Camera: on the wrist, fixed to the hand. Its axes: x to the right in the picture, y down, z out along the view.
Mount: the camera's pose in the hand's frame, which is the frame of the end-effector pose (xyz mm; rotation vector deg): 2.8 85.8 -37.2 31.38 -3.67 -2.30
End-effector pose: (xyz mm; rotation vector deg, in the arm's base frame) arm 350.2 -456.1 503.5 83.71 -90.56 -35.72
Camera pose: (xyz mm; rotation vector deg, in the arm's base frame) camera 336.6 -435.7 593.8 108.02 -107.03 -15.17
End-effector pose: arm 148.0 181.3 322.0 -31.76 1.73 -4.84
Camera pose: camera 155.0 234.2 245.2 -0.57 -3.75 -6.25
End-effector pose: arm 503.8 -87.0 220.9 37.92 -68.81 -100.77
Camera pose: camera 563.7 -118.7 285.4 54.54 -100.09 -85.40
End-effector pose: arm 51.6 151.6 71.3 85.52 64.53 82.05
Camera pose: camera 21.9 125.4 156.1 106.22 90.58 62.05
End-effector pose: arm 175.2 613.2 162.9 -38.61 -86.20 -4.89
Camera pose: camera 247.3 667.3 137.8 -11.83 -86.64 17.86
